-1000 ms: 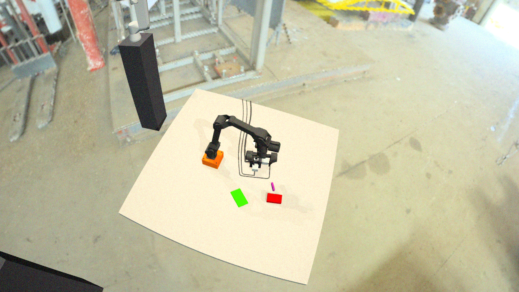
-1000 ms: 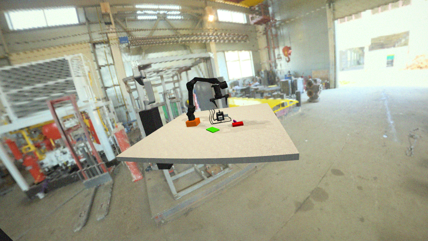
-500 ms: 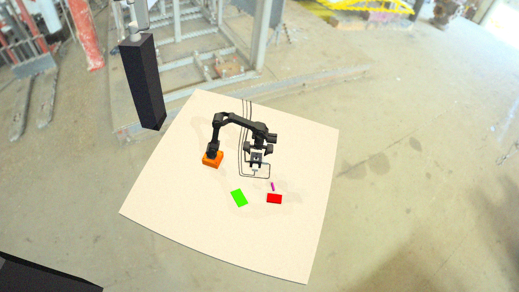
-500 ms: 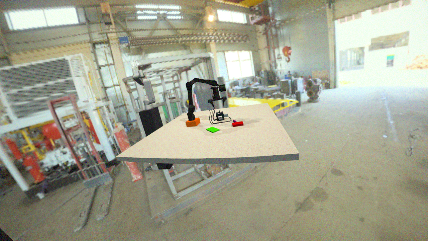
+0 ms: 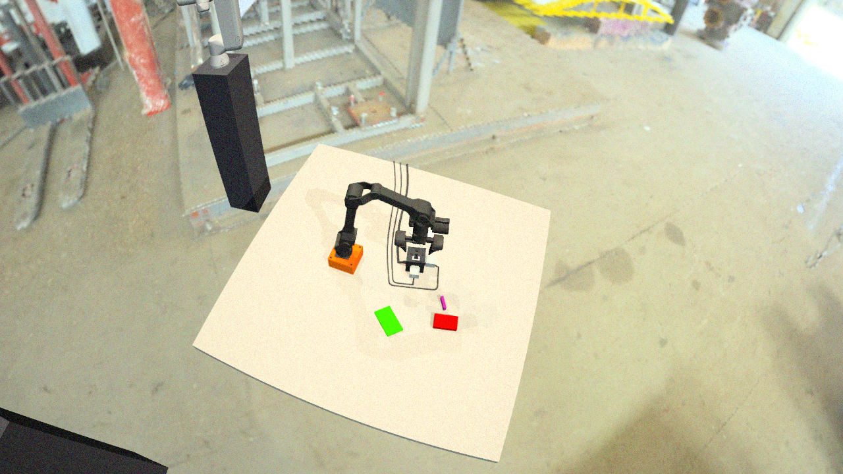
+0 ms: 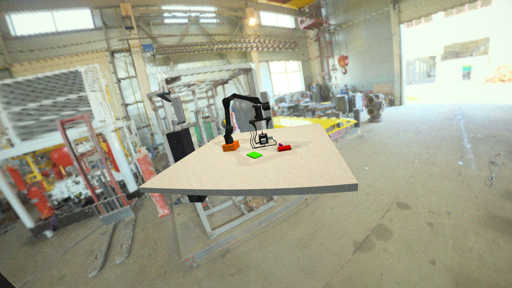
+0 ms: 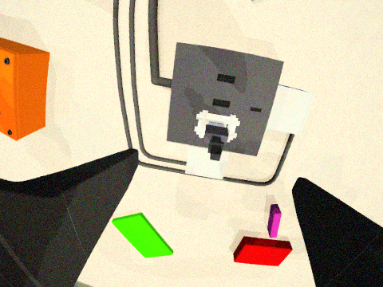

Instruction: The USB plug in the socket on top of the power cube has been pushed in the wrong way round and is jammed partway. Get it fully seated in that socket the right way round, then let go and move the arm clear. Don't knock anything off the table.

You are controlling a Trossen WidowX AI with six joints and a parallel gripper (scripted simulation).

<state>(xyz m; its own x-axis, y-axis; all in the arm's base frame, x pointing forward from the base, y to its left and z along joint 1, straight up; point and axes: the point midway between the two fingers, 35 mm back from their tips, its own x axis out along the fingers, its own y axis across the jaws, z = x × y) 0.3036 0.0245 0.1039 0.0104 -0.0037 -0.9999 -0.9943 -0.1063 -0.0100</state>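
Right now my gripper tip is 3 cm above the USB plug. From my gripper tip the other things lie so: white card (19 cm to the left, 12 cm below); USB socket (6 cm below, 1 cm to the left); small magenta stick (14 cm to the right, 14 cm ahead, 12 cm below).
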